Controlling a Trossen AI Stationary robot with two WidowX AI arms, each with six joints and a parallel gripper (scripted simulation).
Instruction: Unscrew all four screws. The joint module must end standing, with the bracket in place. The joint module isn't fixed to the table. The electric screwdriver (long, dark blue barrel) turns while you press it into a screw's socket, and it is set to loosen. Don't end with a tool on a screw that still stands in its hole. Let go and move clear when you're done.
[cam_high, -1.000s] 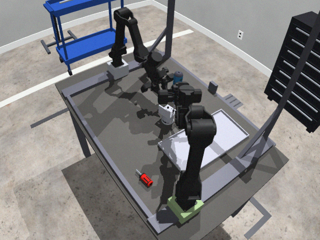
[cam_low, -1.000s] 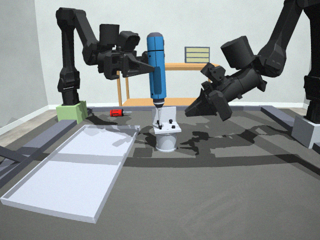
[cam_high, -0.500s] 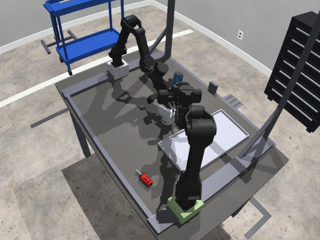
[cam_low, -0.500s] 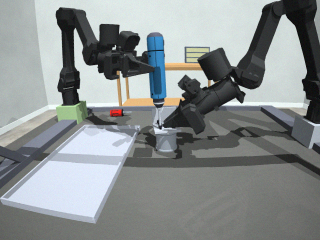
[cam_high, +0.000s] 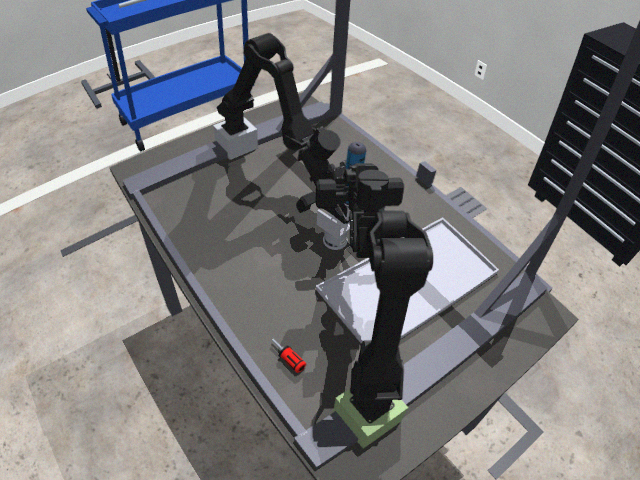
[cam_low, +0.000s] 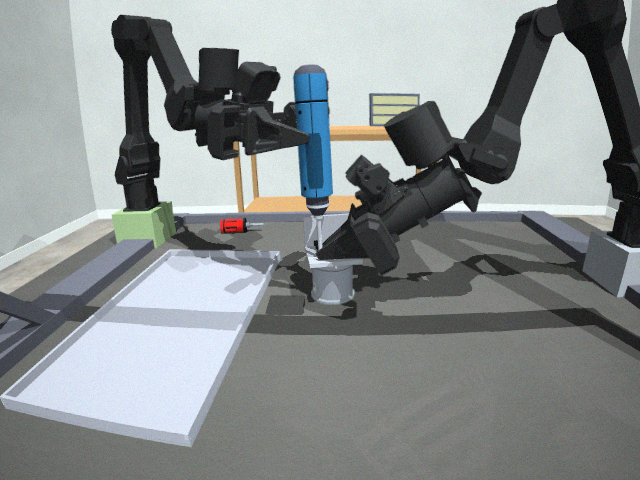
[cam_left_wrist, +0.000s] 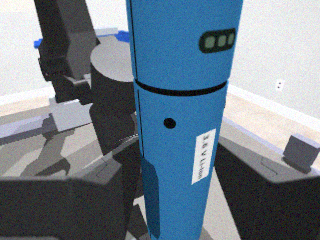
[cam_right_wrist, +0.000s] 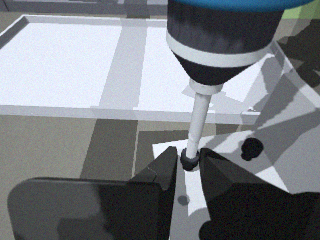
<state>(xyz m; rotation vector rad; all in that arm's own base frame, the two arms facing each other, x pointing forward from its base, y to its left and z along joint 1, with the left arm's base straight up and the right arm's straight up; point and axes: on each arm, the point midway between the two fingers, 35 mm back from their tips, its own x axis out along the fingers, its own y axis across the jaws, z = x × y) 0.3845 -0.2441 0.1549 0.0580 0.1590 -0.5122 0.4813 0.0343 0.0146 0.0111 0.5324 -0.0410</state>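
Note:
My right hand is 3 cm to the right of the screwdriver bit and 1 cm below it. From my right hand the other things lie so: white tray (21 cm to the left, 10 cm behind, 8 cm below); then white bracket (2 cm to the left, 2 cm below, 2 cm ahead); then joint module (6 cm below, 2 cm to the left, 2 cm ahead).

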